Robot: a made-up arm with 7 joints. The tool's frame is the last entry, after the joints.
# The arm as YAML. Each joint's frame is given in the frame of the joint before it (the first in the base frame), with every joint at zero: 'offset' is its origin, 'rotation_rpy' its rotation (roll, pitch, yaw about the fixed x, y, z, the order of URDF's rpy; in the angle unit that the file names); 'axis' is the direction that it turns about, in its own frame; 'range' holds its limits. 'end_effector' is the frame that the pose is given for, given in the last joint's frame.
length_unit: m
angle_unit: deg
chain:
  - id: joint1
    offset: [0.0, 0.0, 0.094]
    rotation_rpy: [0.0, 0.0, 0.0]
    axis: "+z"
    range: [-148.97, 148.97]
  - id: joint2
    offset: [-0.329, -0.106, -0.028]
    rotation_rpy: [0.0, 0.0, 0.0]
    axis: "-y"
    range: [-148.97, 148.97]
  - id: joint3
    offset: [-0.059, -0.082, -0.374]
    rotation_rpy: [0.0, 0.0, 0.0]
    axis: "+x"
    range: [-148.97, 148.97]
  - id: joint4
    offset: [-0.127, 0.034, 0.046]
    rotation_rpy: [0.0, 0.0, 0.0]
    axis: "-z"
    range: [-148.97, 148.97]
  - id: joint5
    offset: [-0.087, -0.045, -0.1]
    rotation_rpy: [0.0, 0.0, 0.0]
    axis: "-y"
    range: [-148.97, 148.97]
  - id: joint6
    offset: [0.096, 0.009, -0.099]
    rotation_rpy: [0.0, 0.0, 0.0]
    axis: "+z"
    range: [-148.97, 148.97]
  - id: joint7
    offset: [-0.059, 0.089, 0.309]
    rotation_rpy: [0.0, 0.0, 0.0]
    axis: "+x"
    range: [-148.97, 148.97]
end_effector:
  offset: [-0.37, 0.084, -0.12]
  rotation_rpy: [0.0, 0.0, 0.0]
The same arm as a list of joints. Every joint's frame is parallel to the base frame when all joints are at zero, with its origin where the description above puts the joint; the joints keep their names.
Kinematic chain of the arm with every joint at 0, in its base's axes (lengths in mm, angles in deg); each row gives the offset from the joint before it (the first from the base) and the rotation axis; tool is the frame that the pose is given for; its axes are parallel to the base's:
joint1: xyz 0 0 94 axis +z
joint2: xyz -329 -106 -28 axis -y
joint3: xyz -59 -82 -374 axis +x
joint4: xyz -127 34 46 axis -z
joint5: xyz -87 -45 -100 axis -y
joint6: xyz 96 9 -99 axis +z
joint7: xyz -59 89 309 axis +x
tool: xyz -370 84 -120
Joint limits (deg, base to tool): -148.97..148.97 -148.97..148.97 -148.97..148.97 -148.97..148.97 -148.97..148.97 -148.97..148.97 -148.97..148.97

